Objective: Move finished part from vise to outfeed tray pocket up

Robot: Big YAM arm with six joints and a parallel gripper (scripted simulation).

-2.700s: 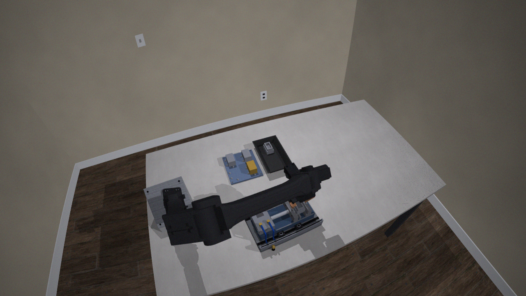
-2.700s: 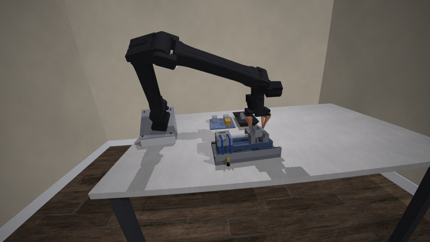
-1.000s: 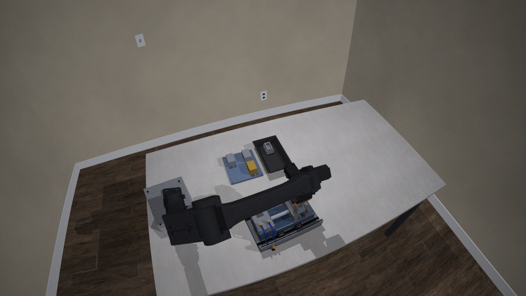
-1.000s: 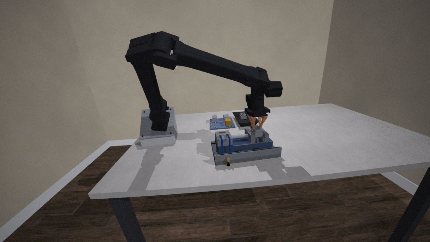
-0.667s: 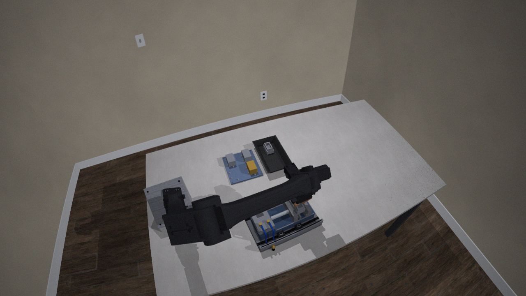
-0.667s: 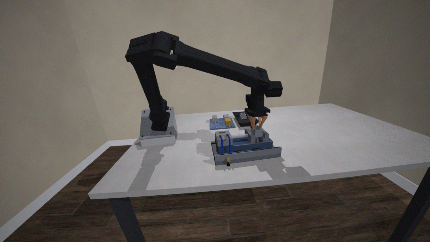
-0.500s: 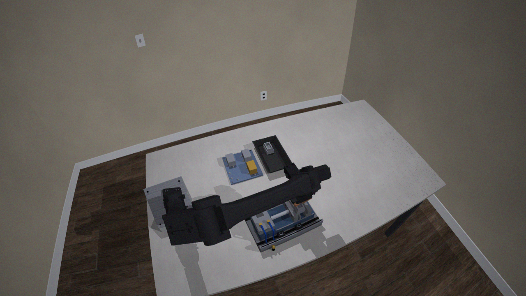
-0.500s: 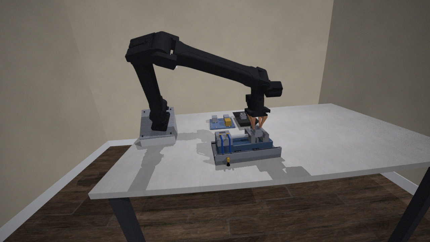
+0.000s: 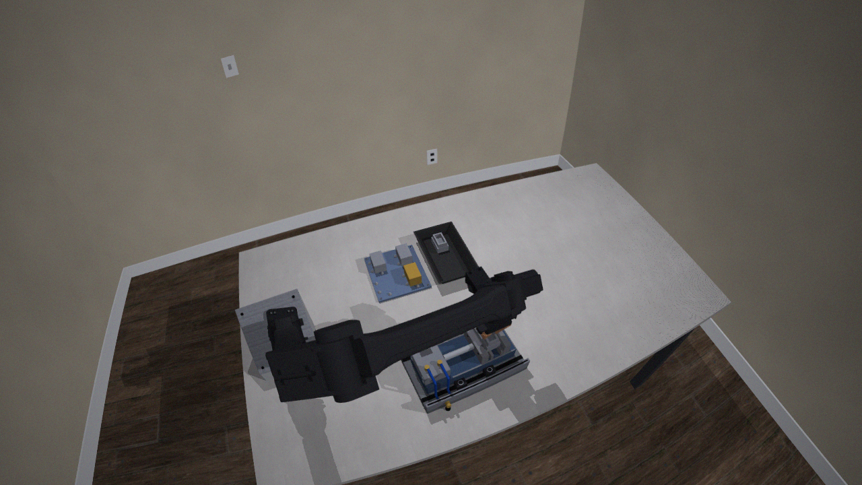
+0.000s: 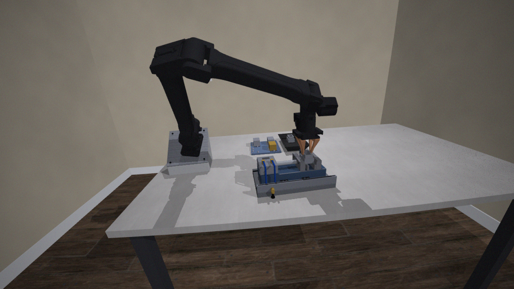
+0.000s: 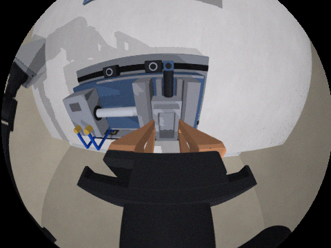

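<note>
The yellow block lies 12 cm behind my hand, 32 cm to the left of it and 9 cm below it. The rest, counted from my hand: blue fixture plate: 17 cm behind, 36 cm to the left, 11 cm below.
</note>
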